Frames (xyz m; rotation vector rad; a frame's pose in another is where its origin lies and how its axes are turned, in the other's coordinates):
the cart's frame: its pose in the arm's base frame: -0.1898 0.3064 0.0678 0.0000 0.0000 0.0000
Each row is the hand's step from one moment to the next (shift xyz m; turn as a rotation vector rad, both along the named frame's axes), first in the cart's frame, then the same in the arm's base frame.
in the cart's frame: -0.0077 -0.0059 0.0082 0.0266 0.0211 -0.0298
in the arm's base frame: -0.0077 -0.0059 0.0082 0.0266 0.0211 -0.0298
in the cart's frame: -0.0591 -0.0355 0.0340 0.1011 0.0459 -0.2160
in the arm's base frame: -0.0591 -0.0355 0.0340 0.1011 0.0459 -0.2160
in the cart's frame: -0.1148 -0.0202 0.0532 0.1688 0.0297 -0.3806
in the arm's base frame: -0.1148 -0.0202 0.0532 0.1688 0.0297 -0.3806
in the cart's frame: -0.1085 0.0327 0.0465 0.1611 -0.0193 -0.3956
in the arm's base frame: -0.1085 0.0327 0.0465 0.1611 -0.0193 -0.3956
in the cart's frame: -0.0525 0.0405 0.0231 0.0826 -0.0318 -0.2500
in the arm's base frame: -0.0525 0.0405 0.0231 0.0826 -0.0318 -0.2500
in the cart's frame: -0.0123 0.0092 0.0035 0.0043 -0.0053 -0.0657
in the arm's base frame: -0.0123 0.0092 0.0035 0.0043 -0.0053 -0.0657
